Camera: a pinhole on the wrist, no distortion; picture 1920 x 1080 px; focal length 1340.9 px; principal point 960.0 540.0 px. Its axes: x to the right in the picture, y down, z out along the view. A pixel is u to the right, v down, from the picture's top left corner.
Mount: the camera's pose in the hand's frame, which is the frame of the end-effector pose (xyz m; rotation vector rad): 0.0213 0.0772 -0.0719 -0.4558 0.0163 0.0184
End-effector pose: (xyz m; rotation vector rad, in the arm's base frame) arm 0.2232 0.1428 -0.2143 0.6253 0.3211 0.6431
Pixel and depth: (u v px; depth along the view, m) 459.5 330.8 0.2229
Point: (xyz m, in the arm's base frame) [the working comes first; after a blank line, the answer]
In the camera's frame: -0.0832 -0.0348 0.2229

0.1803 0.1310 -0.0071
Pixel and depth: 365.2 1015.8 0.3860
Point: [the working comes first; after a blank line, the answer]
In the camera's frame: -0.1712 0.1370 0.3860

0.0427 0.1824 0.1986
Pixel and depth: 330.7 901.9 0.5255
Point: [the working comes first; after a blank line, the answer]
In the camera's frame: -0.2466 0.1418 0.5255

0.0144 0.1207 0.3420
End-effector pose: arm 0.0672 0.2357 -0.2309 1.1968 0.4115 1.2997
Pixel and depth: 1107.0 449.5 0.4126
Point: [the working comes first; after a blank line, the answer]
In the camera's frame: 0.0452 -0.0278 0.4126

0.2192 0.1216 0.1156
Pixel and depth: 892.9 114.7 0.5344
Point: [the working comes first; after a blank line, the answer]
In the camera's frame: -0.0267 -0.1695 0.5344

0.3766 -0.0006 0.0967
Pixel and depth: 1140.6 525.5 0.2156
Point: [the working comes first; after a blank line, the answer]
In the camera's frame: 0.0290 -0.0023 0.2156

0.0947 0.1986 -0.0197
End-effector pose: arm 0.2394 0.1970 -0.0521 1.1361 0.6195 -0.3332
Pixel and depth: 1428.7 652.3 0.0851
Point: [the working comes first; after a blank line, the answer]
In the camera's frame: 0.0297 0.0071 0.0851

0.3467 0.2477 0.0060
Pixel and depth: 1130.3 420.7 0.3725
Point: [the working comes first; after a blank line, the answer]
In the camera's frame: 0.0473 -0.0331 0.3725

0.4926 0.0328 0.1367
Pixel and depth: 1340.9 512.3 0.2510
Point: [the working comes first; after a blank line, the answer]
In the camera's frame: 0.0713 -0.0052 0.2510

0.4595 0.1346 0.0683
